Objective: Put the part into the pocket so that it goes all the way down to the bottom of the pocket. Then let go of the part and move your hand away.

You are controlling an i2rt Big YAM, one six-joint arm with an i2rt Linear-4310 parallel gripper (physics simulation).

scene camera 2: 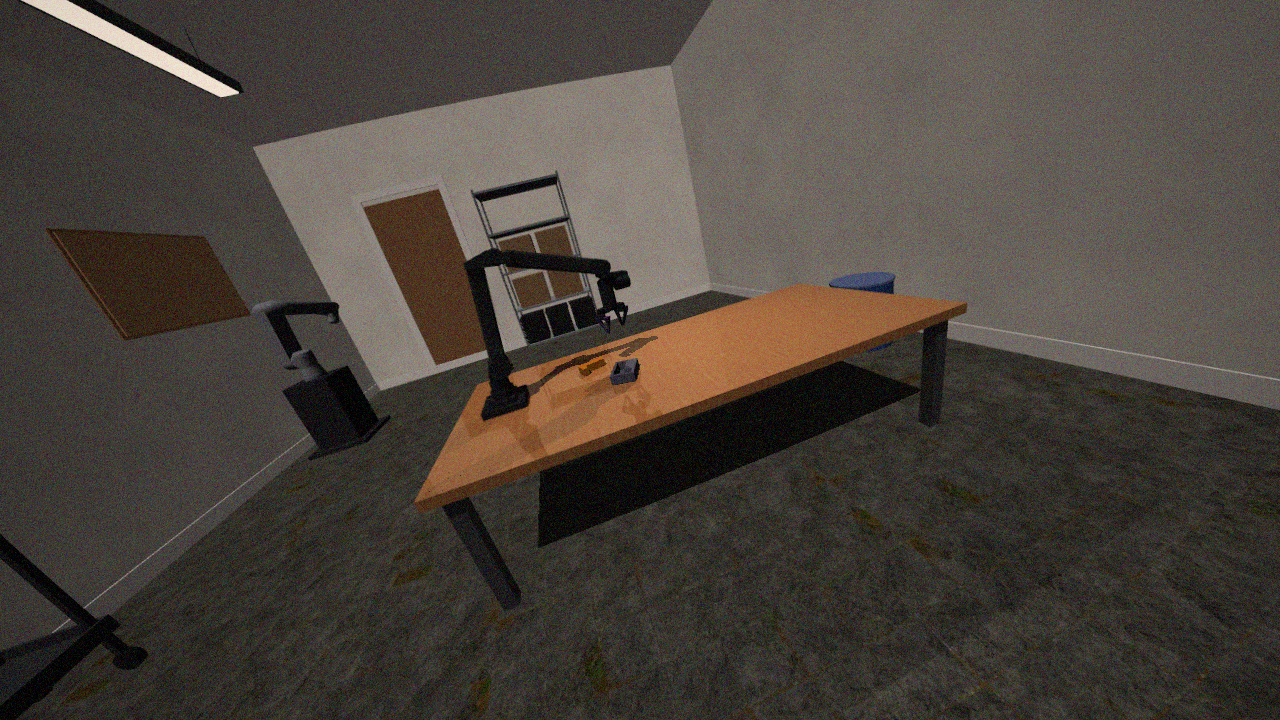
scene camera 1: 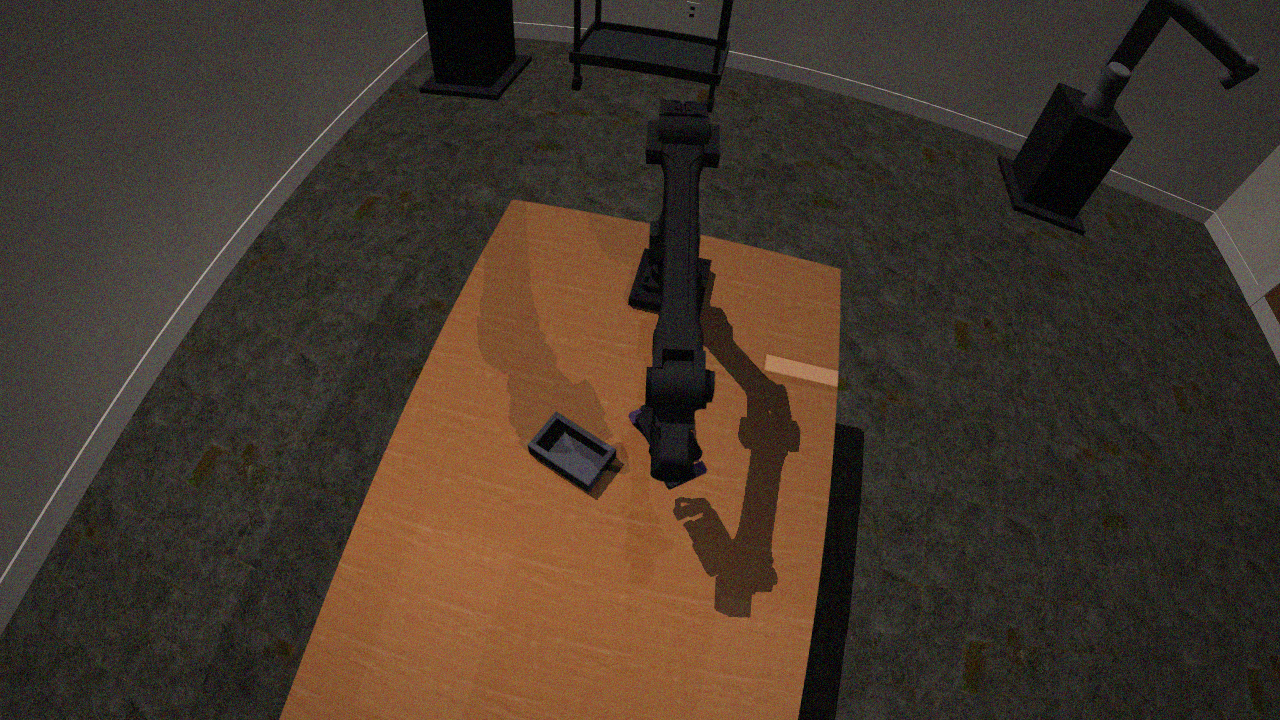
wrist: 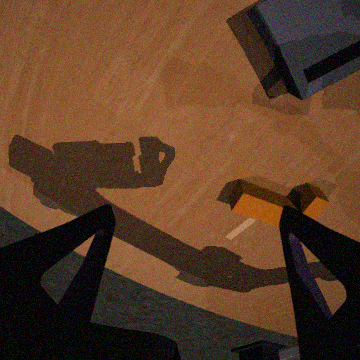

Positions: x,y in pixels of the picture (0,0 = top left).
Labels:
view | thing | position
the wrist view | my gripper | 194,214
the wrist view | orange L-shaped part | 248,199
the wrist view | pocket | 308,51

